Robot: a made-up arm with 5 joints.
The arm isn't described. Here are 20 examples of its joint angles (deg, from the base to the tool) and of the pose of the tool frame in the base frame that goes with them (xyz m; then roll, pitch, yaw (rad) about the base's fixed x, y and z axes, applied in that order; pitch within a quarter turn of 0, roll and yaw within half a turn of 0).
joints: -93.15 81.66 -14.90 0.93 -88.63
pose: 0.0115 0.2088 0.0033 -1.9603 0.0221 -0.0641
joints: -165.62 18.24 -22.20 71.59 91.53
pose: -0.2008 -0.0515 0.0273 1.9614 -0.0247 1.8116
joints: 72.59 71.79 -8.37 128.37 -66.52
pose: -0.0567 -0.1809 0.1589 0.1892 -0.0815 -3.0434
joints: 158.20 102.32 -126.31 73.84 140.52
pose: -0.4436 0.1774 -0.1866 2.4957 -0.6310 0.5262
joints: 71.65 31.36 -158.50 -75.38 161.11
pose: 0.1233 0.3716 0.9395 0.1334 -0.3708 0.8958
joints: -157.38 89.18 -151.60 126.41 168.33
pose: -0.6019 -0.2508 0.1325 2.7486 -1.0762 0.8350
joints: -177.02 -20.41 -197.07 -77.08 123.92
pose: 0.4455 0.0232 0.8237 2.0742 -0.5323 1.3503
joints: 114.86 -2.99 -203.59 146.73 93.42
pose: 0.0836 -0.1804 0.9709 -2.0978 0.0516 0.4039
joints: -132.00 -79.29 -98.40 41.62 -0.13
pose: 0.1916 0.2127 1.0012 0.0022 -0.7667 0.8346
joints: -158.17 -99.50 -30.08 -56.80 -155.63
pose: -0.0173 -0.0069 0.8096 -0.0461 -0.1014 -2.3329
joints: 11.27 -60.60 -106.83 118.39 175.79
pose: -0.0905 -0.0180 0.9884 -3.0572 0.8528 -2.8331
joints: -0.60 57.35 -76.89 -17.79 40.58
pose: 0.5409 -0.0057 0.0194 -2.6811 -0.4786 -0.8330
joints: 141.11 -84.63 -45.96 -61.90 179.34
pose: -0.0114 0.0092 0.8653 0.0026 -0.2180 2.4510
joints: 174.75 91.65 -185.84 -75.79 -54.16
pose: -0.6401 0.0588 0.5291 0.1423 -0.1021 -1.0442
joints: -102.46 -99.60 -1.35 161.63 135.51
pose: -0.0412 -0.1865 0.4910 2.2464 -0.6713 2.4617
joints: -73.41 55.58 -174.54 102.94 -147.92
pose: 0.1795 -0.6025 0.7306 2.9903 0.2360 1.2825
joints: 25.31 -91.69 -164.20 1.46 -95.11
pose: -0.7018 -0.3319 0.3813 -1.2980 -0.0859 1.9885
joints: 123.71 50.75 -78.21 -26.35 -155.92
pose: -0.3255 0.4878 0.1046 2.6329 0.8284 -1.6303
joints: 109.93 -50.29 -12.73 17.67 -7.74
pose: -0.1385 0.3820 0.4083 3.0061 -0.7823 2.1097
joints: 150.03 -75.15 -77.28 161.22 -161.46
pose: 0.0327 -0.0188 0.8600 -3.0925 -0.1454 -0.8502
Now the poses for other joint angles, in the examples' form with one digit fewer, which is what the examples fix.
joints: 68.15 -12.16 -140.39 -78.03 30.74
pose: 0.014 0.035 1.057 0.556 0.726 -1.200
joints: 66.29 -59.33 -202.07 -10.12 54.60
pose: -0.286 -0.651 0.427 1.603 0.618 -0.395
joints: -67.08 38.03 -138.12 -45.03 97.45
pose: 0.237 -0.560 0.779 -0.605 0.074 -2.635
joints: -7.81 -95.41 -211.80 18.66 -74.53
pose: -0.571 0.078 -0.051 -1.906 0.256 1.347
